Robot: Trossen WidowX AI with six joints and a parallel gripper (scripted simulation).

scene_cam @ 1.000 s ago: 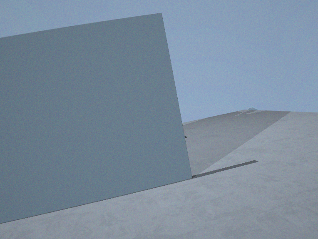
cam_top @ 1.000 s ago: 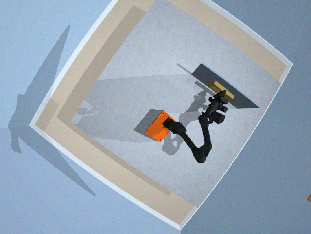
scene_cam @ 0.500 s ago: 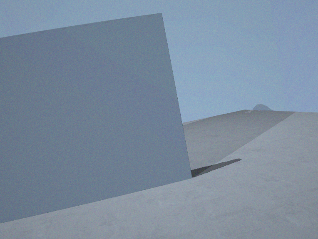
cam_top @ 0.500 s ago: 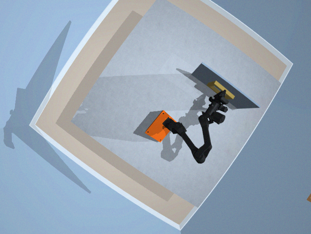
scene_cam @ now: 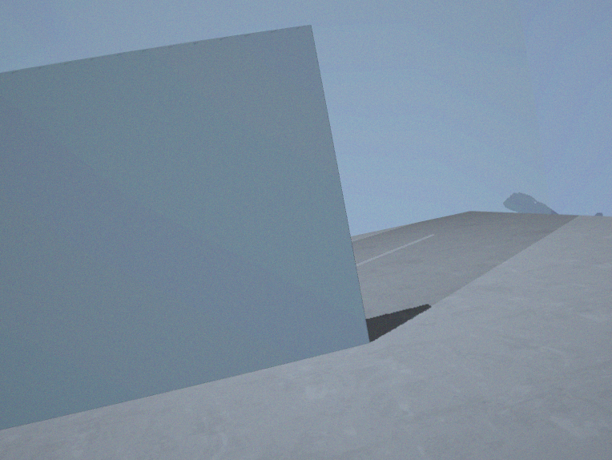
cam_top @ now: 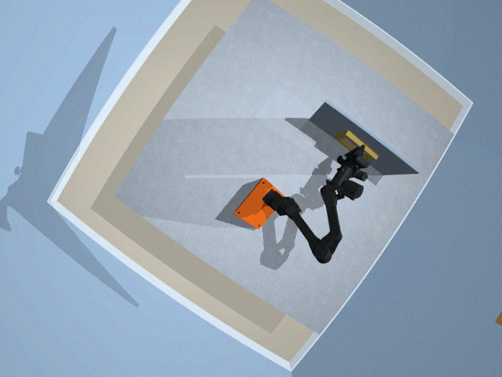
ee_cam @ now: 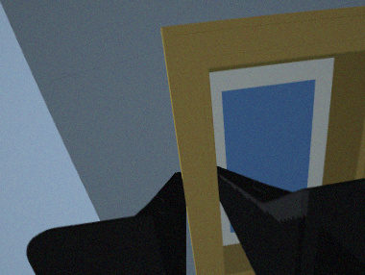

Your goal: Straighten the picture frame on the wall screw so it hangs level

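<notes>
Right now the picture frame is 5 cm below my gripper tip and 1 cm to the left of it. The rest, counted from my gripper tip: grey wall panel 7 cm below, 2 cm ahead.
</notes>
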